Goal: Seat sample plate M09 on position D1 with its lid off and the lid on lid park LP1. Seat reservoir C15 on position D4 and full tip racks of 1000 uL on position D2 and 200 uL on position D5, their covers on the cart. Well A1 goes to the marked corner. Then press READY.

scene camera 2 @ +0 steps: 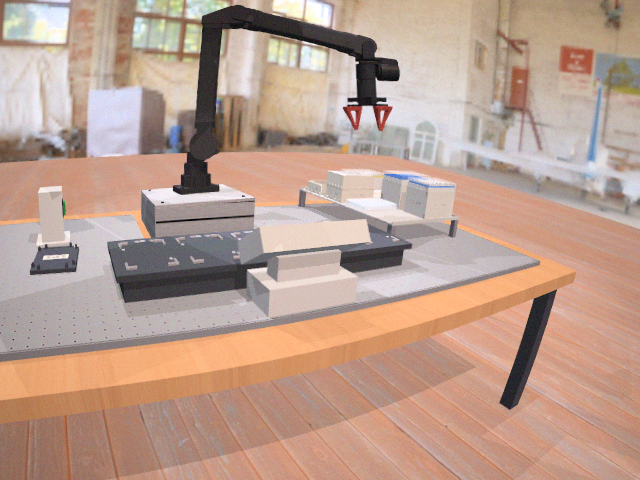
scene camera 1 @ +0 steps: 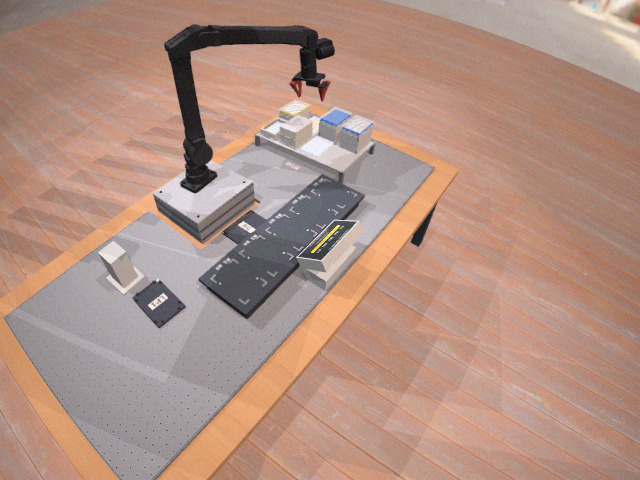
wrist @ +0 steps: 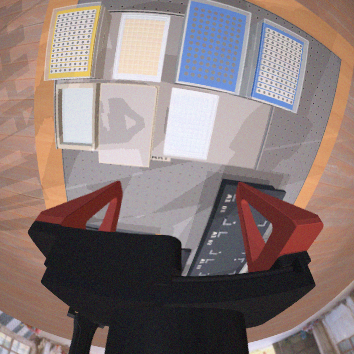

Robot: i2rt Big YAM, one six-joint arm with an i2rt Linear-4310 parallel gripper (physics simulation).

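My gripper (scene camera 1: 310, 98) (scene camera 2: 368, 129) (wrist: 178, 187) is open and empty, high above the cart (scene camera 1: 345, 158) (scene camera 2: 400, 214) (wrist: 237, 135). The cart's back row in the wrist view holds a yellow-rimmed tip rack (wrist: 72, 42), a cream-welled plate (wrist: 141, 47), a blue rack (wrist: 215, 47) (scene camera 1: 336, 117) and a blue-rimmed rack with white tips (wrist: 277, 65) (scene camera 1: 356, 127). In front are a pale reservoir-like tray (wrist: 76, 116), a plain beige box (wrist: 127, 125) (scene camera 1: 296, 132) and a white plate (wrist: 191, 124) (scene camera 1: 316, 146). The dark deck (scene camera 1: 279, 246) (scene camera 2: 155, 253) and lid park LP1 (scene camera 1: 159, 302) (scene camera 2: 54, 258) hold no labware. Codes are unreadable.
A console (scene camera 1: 330, 242) (scene camera 2: 310, 291) with a tilted screen stands along the deck's front side. An RG pad (scene camera 1: 247, 225) lies between deck and arm base (scene camera 1: 204, 201) (scene camera 2: 199, 211). A beige upright block (scene camera 1: 119, 263) (scene camera 2: 51, 211) stands beside LP1.
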